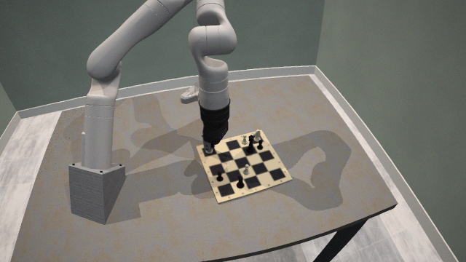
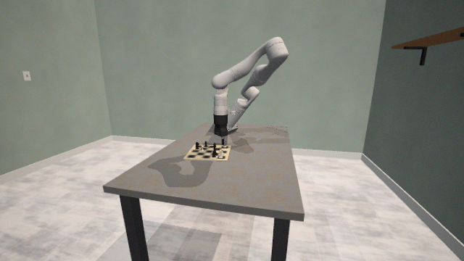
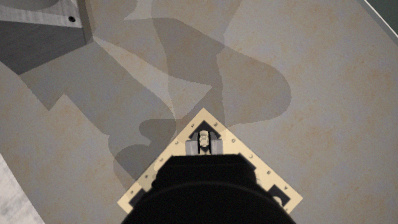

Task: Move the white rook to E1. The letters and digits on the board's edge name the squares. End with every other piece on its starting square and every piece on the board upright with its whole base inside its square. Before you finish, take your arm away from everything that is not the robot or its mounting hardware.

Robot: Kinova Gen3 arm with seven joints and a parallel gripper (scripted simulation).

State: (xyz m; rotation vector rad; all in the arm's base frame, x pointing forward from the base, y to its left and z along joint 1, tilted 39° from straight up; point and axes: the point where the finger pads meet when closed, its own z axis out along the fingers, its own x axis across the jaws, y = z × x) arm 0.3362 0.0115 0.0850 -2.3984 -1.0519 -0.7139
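Right now the rook is 1 cm below my hand. Also, from my hand: small chessboard 8 cm ahead, 6 cm to the right, 3 cm below.
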